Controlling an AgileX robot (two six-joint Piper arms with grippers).
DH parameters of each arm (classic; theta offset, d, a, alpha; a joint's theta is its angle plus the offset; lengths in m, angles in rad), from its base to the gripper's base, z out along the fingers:
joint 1: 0 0.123 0 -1.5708
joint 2: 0.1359 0 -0.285 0
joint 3: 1.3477 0 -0.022 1.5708
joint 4: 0 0.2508 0 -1.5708
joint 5: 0 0 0.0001 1.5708
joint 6: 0 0.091 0 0
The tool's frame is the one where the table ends.
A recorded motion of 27 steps. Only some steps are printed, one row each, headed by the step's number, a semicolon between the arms.
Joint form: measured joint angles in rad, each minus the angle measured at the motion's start. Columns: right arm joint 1, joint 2, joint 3, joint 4, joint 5, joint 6; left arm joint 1, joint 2, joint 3, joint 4, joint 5, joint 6.
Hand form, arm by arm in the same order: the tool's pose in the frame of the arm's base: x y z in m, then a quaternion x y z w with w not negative. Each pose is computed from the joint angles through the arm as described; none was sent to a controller.
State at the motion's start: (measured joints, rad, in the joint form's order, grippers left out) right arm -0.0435 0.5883 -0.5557 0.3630 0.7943 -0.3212; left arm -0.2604 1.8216 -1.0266 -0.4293 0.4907 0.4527
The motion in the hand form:
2: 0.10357 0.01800 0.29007 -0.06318 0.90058 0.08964 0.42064; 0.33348 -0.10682 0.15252 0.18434 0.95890 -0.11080 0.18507
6: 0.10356 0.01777 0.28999 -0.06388 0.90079 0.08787 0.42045; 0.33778 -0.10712 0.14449 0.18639 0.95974 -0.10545 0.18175
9: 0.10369 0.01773 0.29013 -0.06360 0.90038 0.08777 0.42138; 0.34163 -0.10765 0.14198 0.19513 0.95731 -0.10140 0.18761
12: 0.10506 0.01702 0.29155 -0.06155 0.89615 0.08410 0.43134; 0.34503 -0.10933 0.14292 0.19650 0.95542 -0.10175 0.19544
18: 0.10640 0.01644 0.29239 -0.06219 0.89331 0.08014 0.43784; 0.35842 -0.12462 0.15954 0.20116 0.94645 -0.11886 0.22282
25: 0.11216 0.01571 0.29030 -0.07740 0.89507 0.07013 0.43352; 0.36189 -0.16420 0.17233 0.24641 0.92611 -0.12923 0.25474
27: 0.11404 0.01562 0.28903 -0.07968 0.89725 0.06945 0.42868; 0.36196 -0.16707 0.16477 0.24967 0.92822 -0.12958 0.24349
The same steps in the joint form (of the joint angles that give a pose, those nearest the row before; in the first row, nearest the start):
2: 0.0000 0.0000 0.0000 -0.0096 0.0000 -0.0001; 0.0000 0.0213 -0.0057 0.0134 0.0000 0.0000
6: 0.0001 0.0000 0.0000 -0.0136 0.0000 0.0002; 0.0000 0.0518 -0.0161 0.0231 -0.0139 0.0000
9: -0.0001 0.0000 0.0000 -0.0131 -0.0021 -0.0001; 0.0000 0.0664 -0.0260 0.0231 -0.0289 0.0212
12: 0.0000 0.0000 0.0000 -0.0155 -0.0252 -0.0001; -0.0023 0.0724 -0.0377 0.0160 -0.0389 0.0293
18: 0.0001 0.0021 0.0000 -0.0181 -0.0422 -0.0046; -0.0272 0.0798 -0.1172 -0.0203 -0.0238 0.0377
25: 0.0001 0.0307 0.0000 -0.0201 -0.0584 -0.0447; -0.1229 0.0976 -0.1906 -0.0188 -0.0475 0.0408
27: 0.0000 0.0420 0.0000 -0.0200 -0.0583 -0.0511; -0.1290 0.1184 -0.1941 -0.0188 -0.0419 0.0407

